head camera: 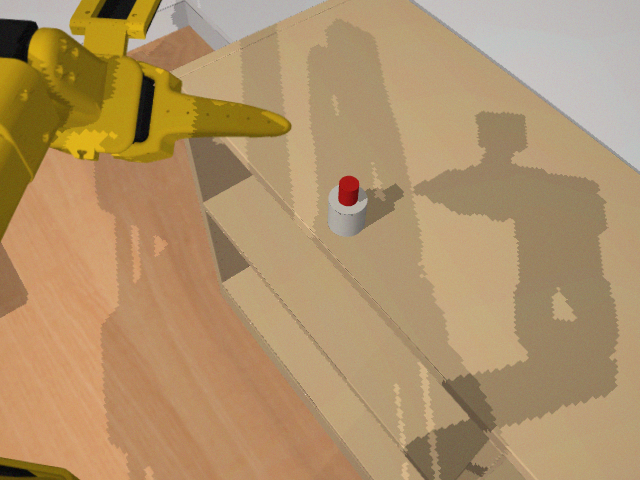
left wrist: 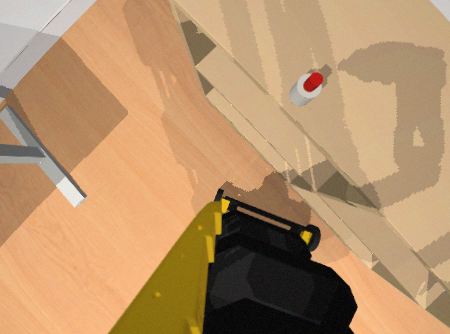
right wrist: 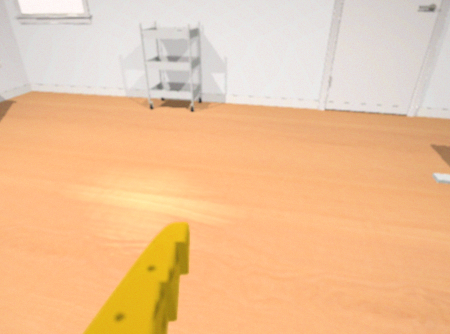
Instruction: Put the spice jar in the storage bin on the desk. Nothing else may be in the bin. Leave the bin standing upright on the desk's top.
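Places are measured from the left arm's base along level axes (x ahead, y left, z up), in metres.
Where they show: left hand at its tool point: (head camera: 131,135) (left wrist: 221,213); right hand at its tool point: (right wrist: 188,241).
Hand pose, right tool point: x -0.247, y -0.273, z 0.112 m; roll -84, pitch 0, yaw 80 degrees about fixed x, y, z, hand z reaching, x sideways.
Observation:
After its pixels a point has its place.
The spice jar (head camera: 346,221) @(x 0.400, y 0.018, z -0.136 m) (left wrist: 299,95) @(x 0.400, y 0.035, z -0.129 m), a pale grey cylinder with a narrower red cap, stands upright on the light wooden desk top (head camera: 449,77) @(x 0.695, y 0.012, z -0.165 m) (left wrist: 372,25) @(x 0.600, y -0.058, z -0.165 m), near the edge above the open shelves. The storage bin does not show in these views. My left gripper (head camera: 281,125) (left wrist: 216,206) is fully open and empty; one notched jaw shows in its wrist view. In the head view it is up and to the left of the jar, apart from it. My right gripper (right wrist: 181,229) is fully open, with one notched jaw showing over the floor, away from the desk.
The desk's lower shelf boards (head camera: 305,248) @(x 0.517, y 0.135, z -0.430 m) (left wrist: 245,90) @(x 0.499, y 0.141, z -0.430 m) run diagonally below the top. My black cart body (left wrist: 270,280) @(x -0.038, y -0.149, z -0.375 m) is beside the desk. A grey metal leg (left wrist: 70,189) stands on the floor at the left. A white trolley (right wrist: 170,33) @(x -2.974, y -0.117, z -0.072 m) and a door (right wrist: 380,60) @(x -2.525, y 1.700, z -0.282 m) are far back.

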